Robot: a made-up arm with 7 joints.
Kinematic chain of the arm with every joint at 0, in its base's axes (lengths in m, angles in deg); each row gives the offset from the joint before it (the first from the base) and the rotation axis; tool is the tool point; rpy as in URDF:
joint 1: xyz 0 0 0.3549 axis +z
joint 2: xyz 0 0 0 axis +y
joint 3: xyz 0 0 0.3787 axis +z
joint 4: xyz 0.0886 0 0 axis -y
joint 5: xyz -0.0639 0 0.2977 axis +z
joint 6: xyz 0 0 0 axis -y
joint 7: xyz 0.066 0 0 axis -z
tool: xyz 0 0 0 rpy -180 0 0
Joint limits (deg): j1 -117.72..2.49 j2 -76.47..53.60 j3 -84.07..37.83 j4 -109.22..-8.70 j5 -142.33..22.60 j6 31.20..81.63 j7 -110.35..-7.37
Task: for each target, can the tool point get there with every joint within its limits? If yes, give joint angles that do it. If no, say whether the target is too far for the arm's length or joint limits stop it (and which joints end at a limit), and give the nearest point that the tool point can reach.
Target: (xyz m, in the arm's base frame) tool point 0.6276 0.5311 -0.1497
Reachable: no: too far | nearest point 0.4798 0.2651 0.2397 | short by 0.494 m
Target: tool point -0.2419 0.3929 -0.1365
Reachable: no: joint limits stop it (at a limit: joint 2, joint 3, joint 4, joint 6) | nearest point -0.2723 0.4423 0.4183 | short by 0.558 m
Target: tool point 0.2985 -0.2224 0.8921
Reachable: yes | joints -61.88 -8.27 23.74 -83.54 -91.06 72.11 -86.23
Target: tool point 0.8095 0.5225 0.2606
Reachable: no: too far | nearest point 0.5996 0.2898 0.3724 | short by 0.333 m
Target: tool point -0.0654 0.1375 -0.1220
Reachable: no: joint limits stop it (at a limit: joint 1, joint 2, joint 4, joint 6) | nearest point 0.4382 0.1701 0.2169 | short by 0.608 m
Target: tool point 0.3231 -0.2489 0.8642
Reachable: yes | joints -40.54 -0.89 5.34 -73.42 -25.18 50.44 -72.13
